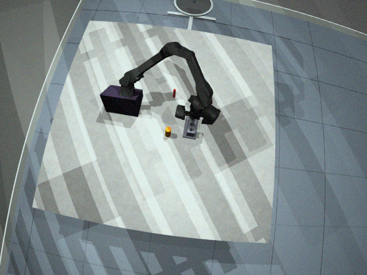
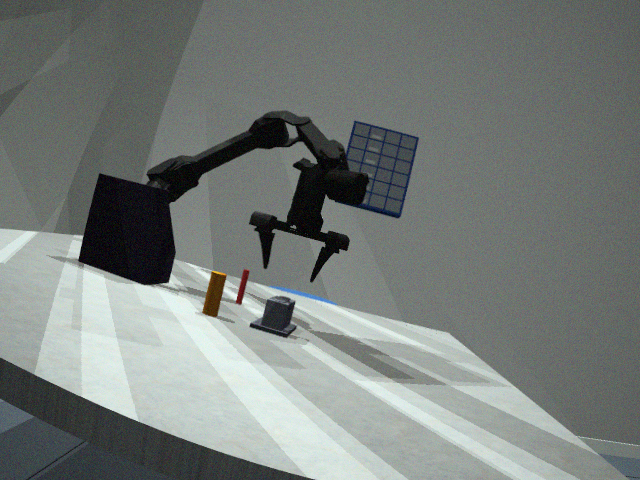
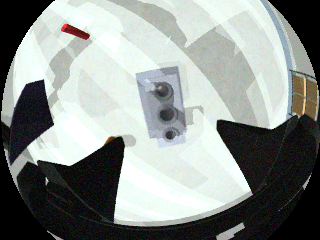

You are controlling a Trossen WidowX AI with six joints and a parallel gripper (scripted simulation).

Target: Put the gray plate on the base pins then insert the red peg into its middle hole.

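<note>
Now: the red peg 130 mm behind my gripper tip, 170 mm to the left of it and 70 mm below it. Round my gripper tip: gray plate: 60 mm below; then base: 100 mm below; then orange cylinder: 110 mm behind, 60 mm to the right, 70 mm below.
</note>
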